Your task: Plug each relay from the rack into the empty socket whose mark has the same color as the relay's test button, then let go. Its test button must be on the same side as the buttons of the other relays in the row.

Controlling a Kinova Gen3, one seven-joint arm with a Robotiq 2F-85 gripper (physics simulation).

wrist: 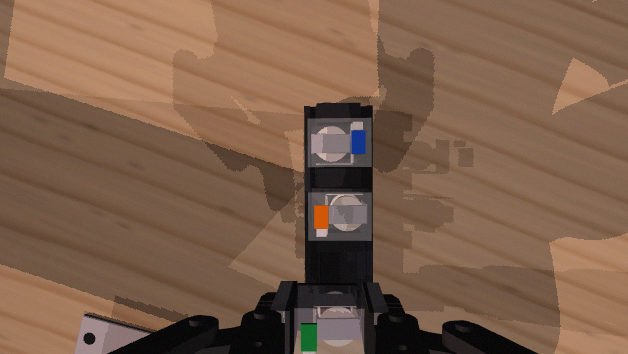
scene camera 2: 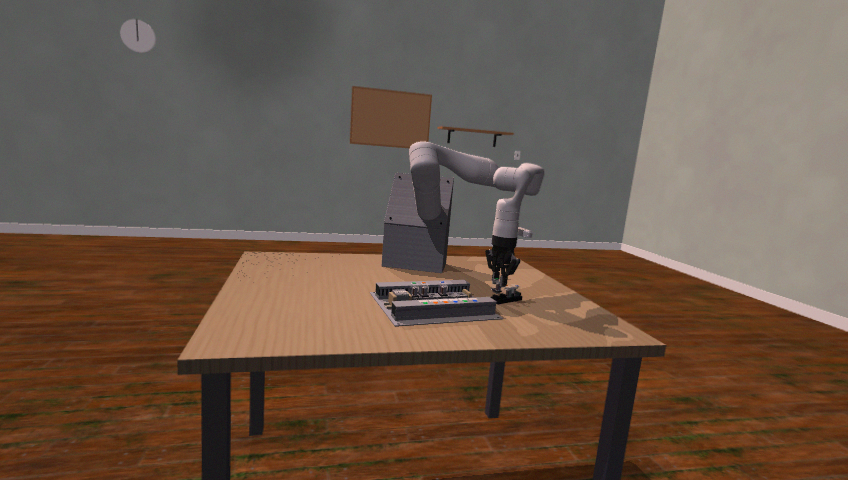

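Where they show: gripper, between the fingertips: (wrist: 329, 304) (scene camera 2: 498, 285); arm's base, origin of its link: (scene camera 2: 428, 209).
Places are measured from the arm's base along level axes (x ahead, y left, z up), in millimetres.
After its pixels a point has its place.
Note:
My gripper (scene camera 2: 501, 281) {x 407, y 9, z -176 mm} (wrist: 329, 304) {x 407, y 9, z -176 mm} is shut on a clear relay with a green test button (wrist: 309, 337) {x 400, y 4, z -156 mm}. The button is at the left in the wrist view. The gripper is low over the near end of the black rack (scene camera 2: 507, 299) {x 429, y 31, z -218 mm} (wrist: 339, 260) {x 412, y 16, z -227 mm}; whether the relay touches it is hidden. A relay with an orange button (wrist: 321, 217) {x 403, y 45, z -181 mm}, button at the left, and a relay with a blue button (wrist: 358, 142) {x 418, y 78, z -181 mm}, button at the right, stand in the rack. The socket panel (scene camera 2: 446, 322) {x 492, y -249, z -228 mm} (wrist: 107, 332) {x 283, y -30, z -227 mm} holds several relays between two grey ducts, with colored marks along the front duct (scene camera 2: 443, 311) {x 465, y -242, z -208 mm}.
The panel lies left of the rack in the scene view, its corner close to it. A raised beige part (scene camera 2: 400, 293) {x 354, y -316, z -183 mm} is at the panel's left end. The grey robot pedestal (scene camera 2: 412, 246) {x 4, y -63, z -139 mm} stands behind the panel on the wooden table (scene camera 2: 285, 321) {x 326, y -631, z -230 mm}.

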